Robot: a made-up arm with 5 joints.
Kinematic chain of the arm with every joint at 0, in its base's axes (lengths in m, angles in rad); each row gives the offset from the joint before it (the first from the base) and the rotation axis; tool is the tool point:
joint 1: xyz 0 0 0.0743 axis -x
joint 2: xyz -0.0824 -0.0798 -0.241 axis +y
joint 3: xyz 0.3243 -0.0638 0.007 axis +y
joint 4: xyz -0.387 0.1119 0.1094 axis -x
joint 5: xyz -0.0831 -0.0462 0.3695 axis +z
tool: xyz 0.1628 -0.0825 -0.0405
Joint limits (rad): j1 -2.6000..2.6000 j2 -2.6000..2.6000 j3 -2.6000..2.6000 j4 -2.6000..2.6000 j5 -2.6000..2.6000
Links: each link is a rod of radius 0.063 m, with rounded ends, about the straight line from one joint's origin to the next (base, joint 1, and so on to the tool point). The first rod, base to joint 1, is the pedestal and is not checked.
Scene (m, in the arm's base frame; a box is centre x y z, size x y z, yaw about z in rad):
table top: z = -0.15
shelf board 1: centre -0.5 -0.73 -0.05 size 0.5 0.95 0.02 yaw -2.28
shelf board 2: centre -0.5 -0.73 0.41 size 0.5 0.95 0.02 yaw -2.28
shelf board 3: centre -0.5 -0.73 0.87 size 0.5 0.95 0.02 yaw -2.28
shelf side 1: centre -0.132 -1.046 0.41 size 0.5 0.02 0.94 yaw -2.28
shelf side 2: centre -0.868 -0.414 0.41 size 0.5 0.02 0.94 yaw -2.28
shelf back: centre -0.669 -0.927 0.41 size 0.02 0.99 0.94 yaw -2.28
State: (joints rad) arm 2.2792 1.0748 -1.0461 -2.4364 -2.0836
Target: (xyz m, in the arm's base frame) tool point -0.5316 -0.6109 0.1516
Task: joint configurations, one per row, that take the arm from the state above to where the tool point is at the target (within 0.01 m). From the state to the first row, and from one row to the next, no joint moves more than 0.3 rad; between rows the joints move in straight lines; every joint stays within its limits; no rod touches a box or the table.
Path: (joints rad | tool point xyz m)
1: 2.3506 0.8286 -0.8103 -2.3499 -1.9081 | -0.4642 -0.4023 0.6754
2: 2.4220 0.5824 -0.5746 -2.2635 -1.7327 | -0.3874 -0.3128 0.6760
3: 2.4935 0.3362 -0.3388 -2.1770 -1.5572 | -0.3237 -0.2129 0.6576
4: 2.2554 0.3770 -0.1859 -2.2385 -1.3454 | -0.3343 -0.3076 0.5213
5: 2.0173 0.4178 -0.0329 -2.2999 -1.1337 | -0.3295 -0.3495 0.3800
6: 1.7792 0.4586 0.1201 -2.3614 -0.9219 | -0.3097 -0.3468 0.2526
7: 1.5411 0.4994 0.2731 -2.4229 -0.7101 | -0.2763 -0.3134 0.1516
8: 1.5590 0.6109 0.0279 -2.4671 -1.0054 | -0.3489 -0.3848 0.1290
9: 1.5769 0.7225 -0.2172 -2.5114 -1.3006 | -0.4173 -0.4578 0.1208
10: 1.5949 0.8340 -0.4623 -2.5557 -1.5959 | -0.4793 -0.5332 0.1284
11: 1.6128 0.9456 -0.7075 -2.6000 -1.8911 | -0.5316 -0.6109 0.1516

